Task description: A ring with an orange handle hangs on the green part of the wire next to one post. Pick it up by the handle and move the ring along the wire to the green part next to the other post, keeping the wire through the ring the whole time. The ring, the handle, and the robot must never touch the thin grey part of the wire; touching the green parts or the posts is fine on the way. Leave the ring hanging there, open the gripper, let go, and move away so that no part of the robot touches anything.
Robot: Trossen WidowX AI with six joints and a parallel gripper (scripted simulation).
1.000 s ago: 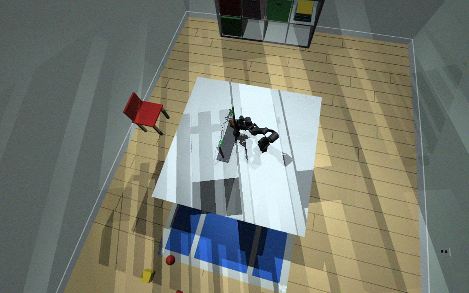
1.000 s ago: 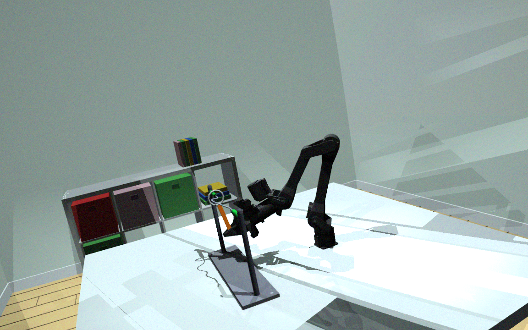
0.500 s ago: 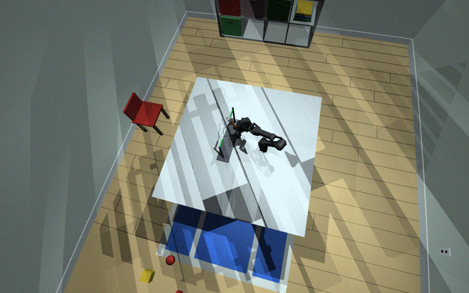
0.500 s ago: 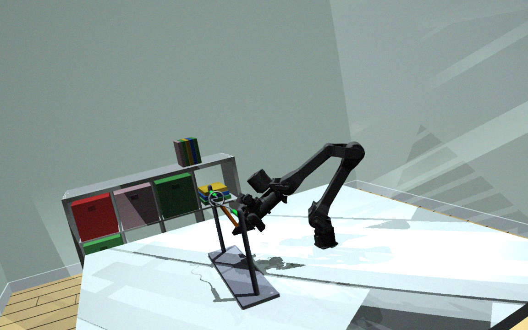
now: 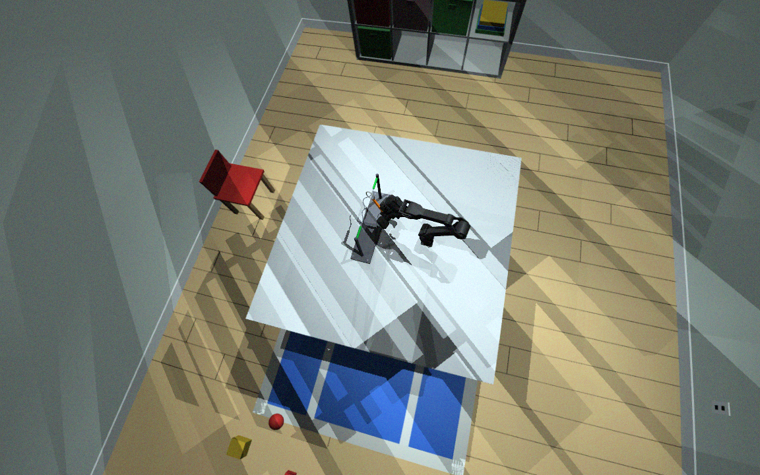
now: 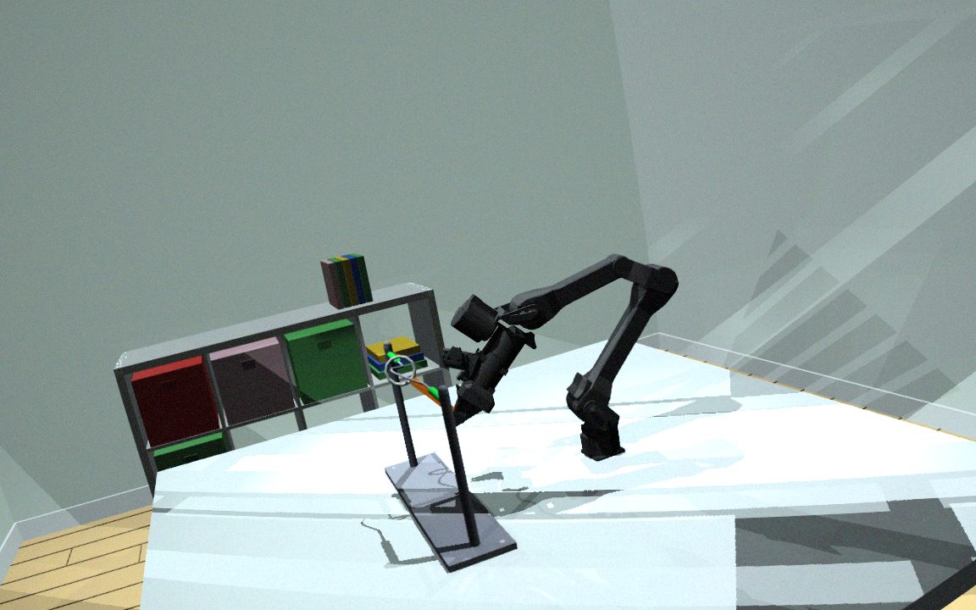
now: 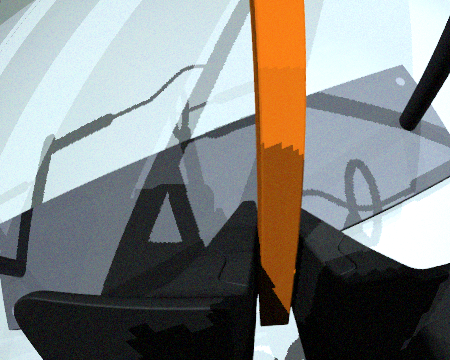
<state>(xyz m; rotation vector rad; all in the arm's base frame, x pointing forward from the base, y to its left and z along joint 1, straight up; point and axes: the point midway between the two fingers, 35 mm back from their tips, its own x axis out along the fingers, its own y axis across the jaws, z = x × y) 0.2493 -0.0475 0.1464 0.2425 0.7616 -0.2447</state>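
My gripper tip is now 5 cm short of the rig, 4 cm to the right of it and 1 cm below it.
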